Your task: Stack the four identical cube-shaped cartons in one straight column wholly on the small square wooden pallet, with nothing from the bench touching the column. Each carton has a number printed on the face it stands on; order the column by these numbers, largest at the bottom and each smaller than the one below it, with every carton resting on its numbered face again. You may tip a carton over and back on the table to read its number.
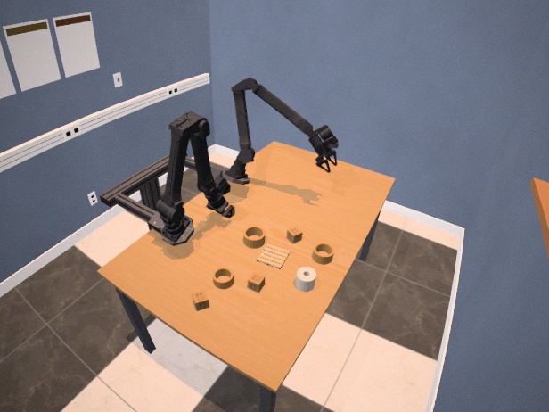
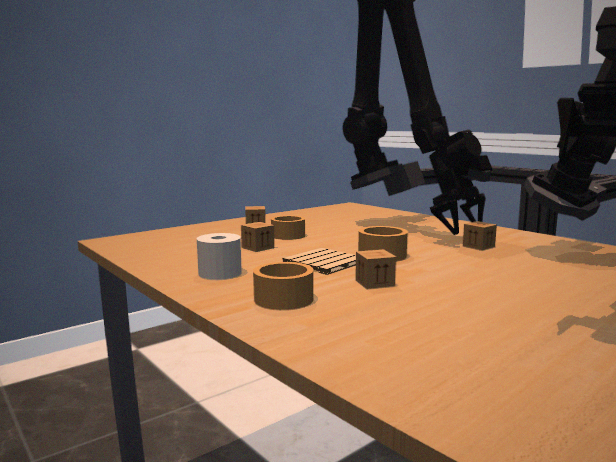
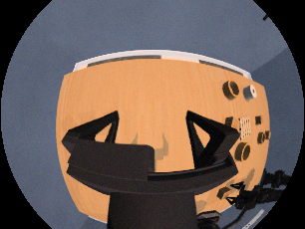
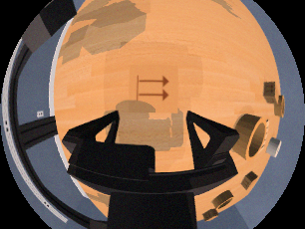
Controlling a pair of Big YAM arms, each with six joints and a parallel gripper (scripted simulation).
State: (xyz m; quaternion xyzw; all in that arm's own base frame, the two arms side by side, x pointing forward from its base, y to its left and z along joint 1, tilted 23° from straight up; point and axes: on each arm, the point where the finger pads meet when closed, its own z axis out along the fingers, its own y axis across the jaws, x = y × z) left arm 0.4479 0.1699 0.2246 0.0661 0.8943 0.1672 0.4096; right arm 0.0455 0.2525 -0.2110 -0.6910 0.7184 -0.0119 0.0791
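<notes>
My right hand is 390 mm short of the brown carton, 30 mm to the right of it and 10 mm above it. Round my right hand: wooden pallet 360 mm ahead, 130 mm to the right, 30 mm below.
</notes>
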